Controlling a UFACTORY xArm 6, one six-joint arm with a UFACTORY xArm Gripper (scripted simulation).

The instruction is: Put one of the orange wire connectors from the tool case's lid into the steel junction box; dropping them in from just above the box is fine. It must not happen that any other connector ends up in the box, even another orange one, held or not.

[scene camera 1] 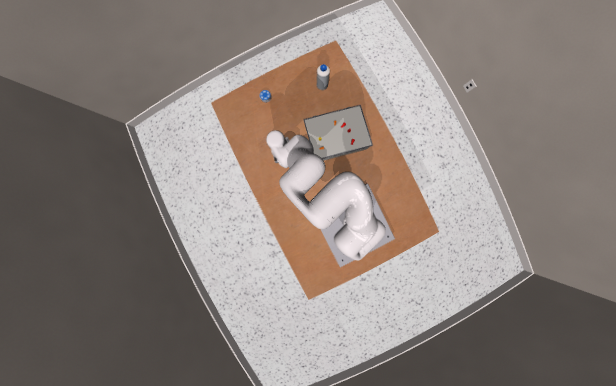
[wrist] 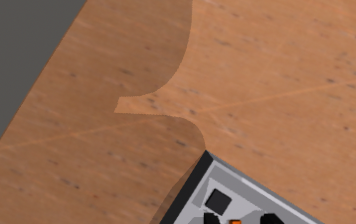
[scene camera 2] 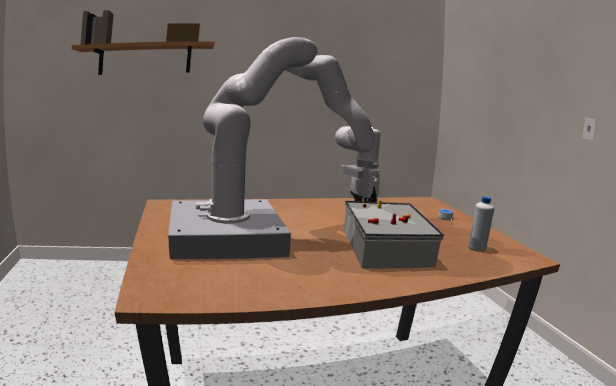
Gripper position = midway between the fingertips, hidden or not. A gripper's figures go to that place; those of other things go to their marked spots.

Labels:
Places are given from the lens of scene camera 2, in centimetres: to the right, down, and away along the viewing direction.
my gripper (scene camera 2: 361,215): 19, 8, 143
grey tool case (scene camera 2: 415,244): 28, 13, 100

